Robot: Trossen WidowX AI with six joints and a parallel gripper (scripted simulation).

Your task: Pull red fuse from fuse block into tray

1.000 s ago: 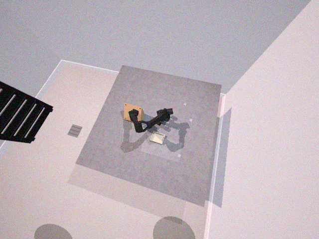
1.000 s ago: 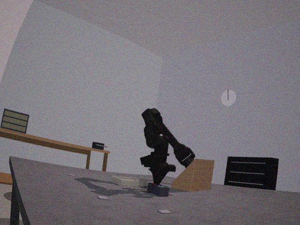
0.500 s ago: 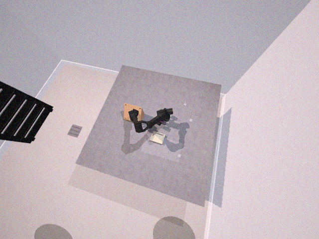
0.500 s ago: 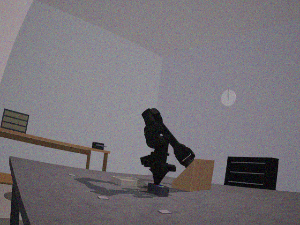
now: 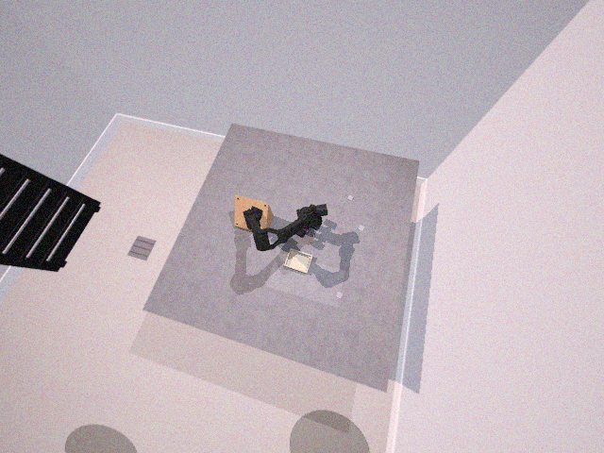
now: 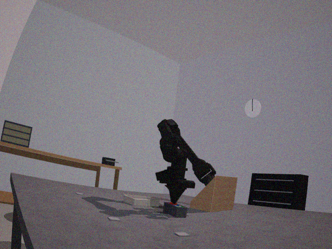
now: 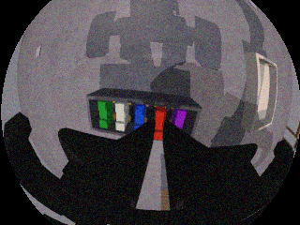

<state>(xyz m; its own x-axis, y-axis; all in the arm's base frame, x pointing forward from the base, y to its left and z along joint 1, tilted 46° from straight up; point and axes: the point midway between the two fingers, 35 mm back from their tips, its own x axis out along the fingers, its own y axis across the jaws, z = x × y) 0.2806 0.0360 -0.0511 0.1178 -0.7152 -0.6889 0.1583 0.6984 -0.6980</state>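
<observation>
Now: the blue fuse 2 cm to the left of my gripper tip and 2 cm below it. From my gripper tip the other things lie so: white fuse: 4 cm to the left, 2 cm below, 1 cm ahead; purple fuse: 2 cm to the right, 2 cm below; red fuse: 1 cm below.
</observation>
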